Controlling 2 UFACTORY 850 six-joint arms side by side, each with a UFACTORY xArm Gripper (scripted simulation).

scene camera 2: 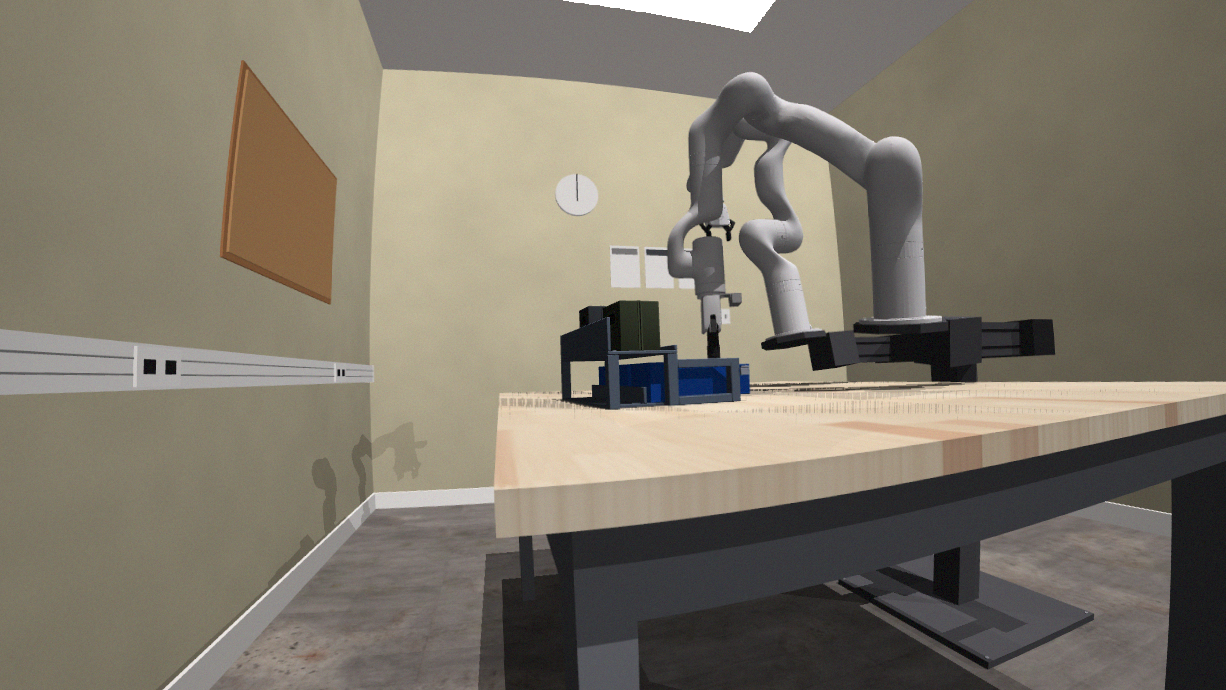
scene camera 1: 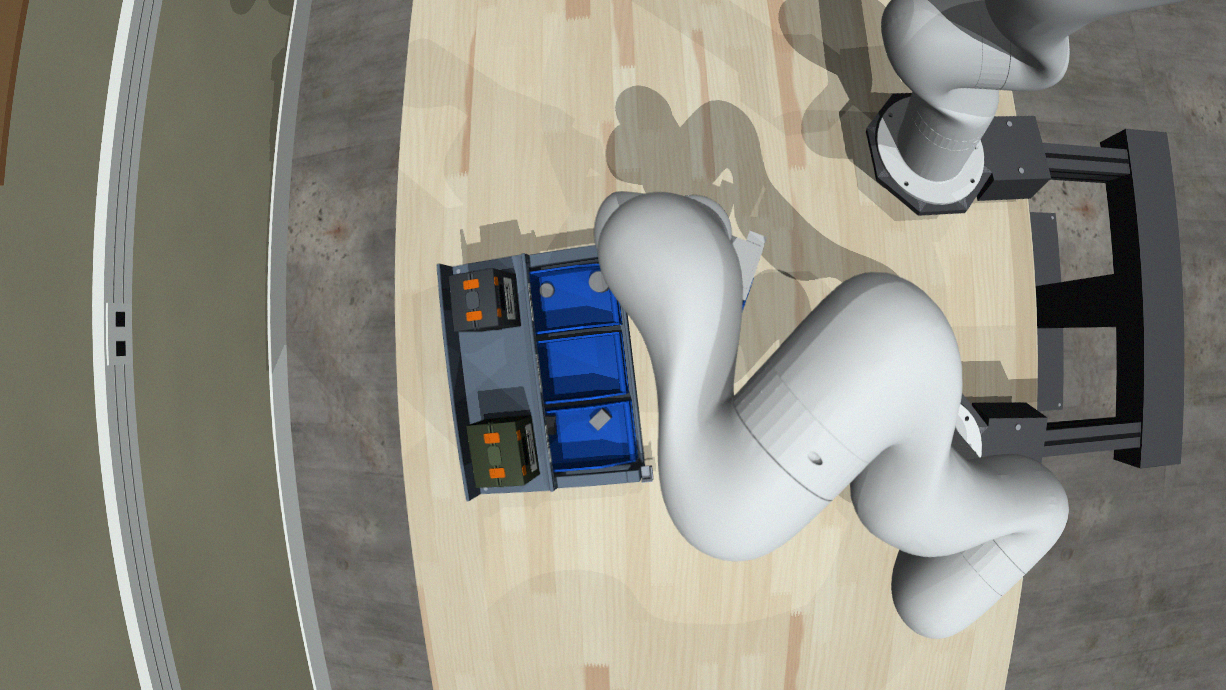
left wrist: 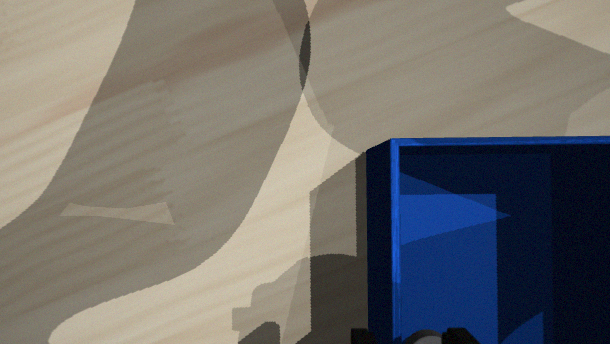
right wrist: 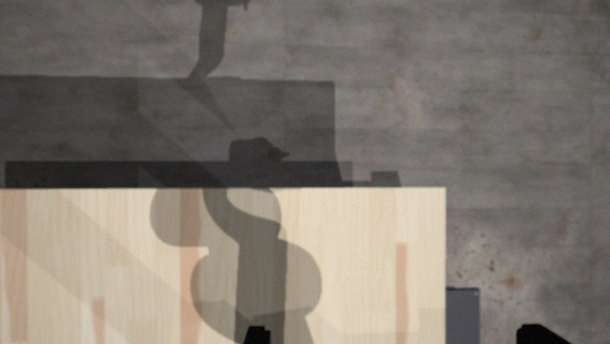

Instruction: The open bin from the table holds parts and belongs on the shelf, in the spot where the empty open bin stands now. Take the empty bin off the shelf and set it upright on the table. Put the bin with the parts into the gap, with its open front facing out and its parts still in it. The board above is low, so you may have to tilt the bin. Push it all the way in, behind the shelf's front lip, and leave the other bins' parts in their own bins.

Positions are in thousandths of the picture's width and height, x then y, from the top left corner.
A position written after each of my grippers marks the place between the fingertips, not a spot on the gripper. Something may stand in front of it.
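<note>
You'd find my left gripper (scene camera 2: 582, 521) in the same view as a grey shelf (scene camera 2: 483, 496). In the left wrist view the shelf is out of frame, and in the right wrist view the shelf is out of frame too.
</note>
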